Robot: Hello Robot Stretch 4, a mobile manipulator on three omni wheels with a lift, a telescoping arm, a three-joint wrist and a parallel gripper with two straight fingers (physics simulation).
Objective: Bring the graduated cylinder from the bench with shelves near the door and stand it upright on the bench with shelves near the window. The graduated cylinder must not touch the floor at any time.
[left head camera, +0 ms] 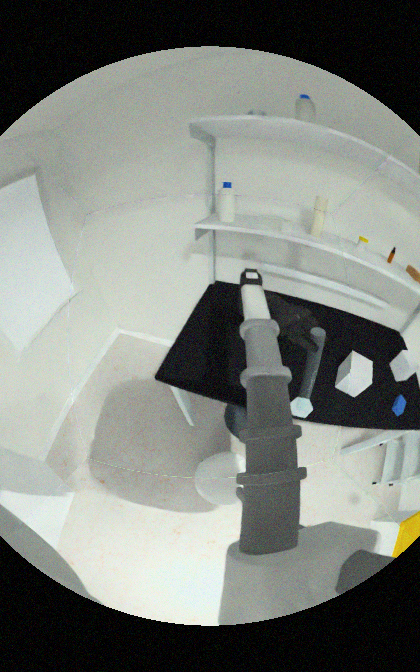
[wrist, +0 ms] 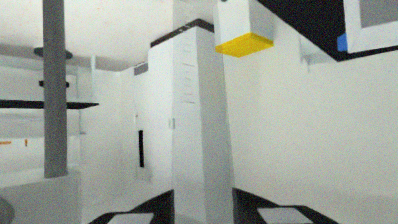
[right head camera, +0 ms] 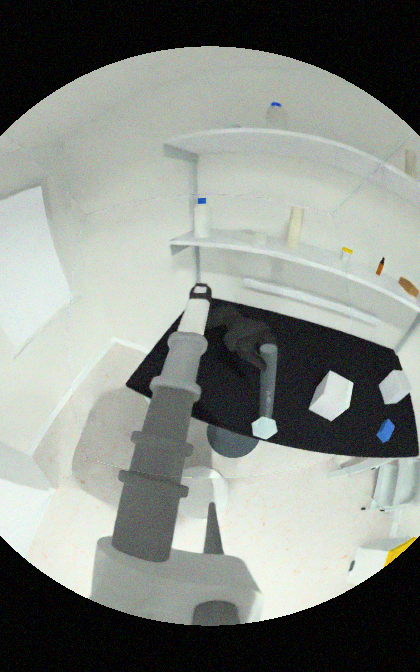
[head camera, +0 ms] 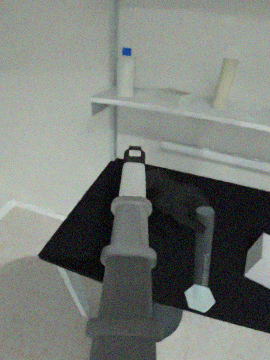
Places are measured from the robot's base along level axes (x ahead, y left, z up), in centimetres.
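Where they show: gripper, fingertip midpoint: (wrist: pixel 203 206) (head camera: pixel 211 227).
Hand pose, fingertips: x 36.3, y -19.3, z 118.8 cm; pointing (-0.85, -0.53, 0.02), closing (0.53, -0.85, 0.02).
After its pixels a point has its place.
The graduated cylinder (head camera: pixel 203 260) {x 33.1, y -19.8, z 108.8 cm} (left head camera: pixel 312 367) (right head camera: pixel 268 390) is a clear grey tube with a pale hexagonal base. It looks about upright, base down, in front of or over the front edge of the black bench top (head camera: pixel 90 235) {x 52.4, y 16.0, z 88.6 cm} (left head camera: pixel 200 350) (right head camera: pixel 300 335); the gap under its base cannot be told. My dark gripper (head camera: pixel 201 226) {x 36.3, y -19.3, z 118.8 cm} (left head camera: pixel 313 346) (right head camera: pixel 263 366) is shut on its upper part and reaches it from the left. In the wrist view, the graduated cylinder (wrist: pixel 188 80) {x 37.0, y -18.2, z 109.7 cm} shows as a transparent strip with marks between the fingers of the gripper (wrist: pixel 203 197) {x 36.3, y -19.3, z 118.8 cm}.
A white box (head camera: pixel 260 260) {x 37.9, y -43.6, z 100.2 cm} (left head camera: pixel 354 374) (right head camera: pixel 331 396) and a blue block (left head camera: pixel 399 405) (right head camera: pixel 385 430) lie right of the cylinder. A shelf (head camera: pixel 165 106) {x 78.5, y -10.1, z 134.3 cm} above the bench holds a blue-capped bottle (head camera: pixel 127 75) {x 88.9, y 5.1, z 142.6 cm} and a beige cylinder (head camera: pixel 225 82) {x 82.3, y -31.6, z 144.4 cm}. A round grey object (right head camera: pixel 232 442) is below the front edge.
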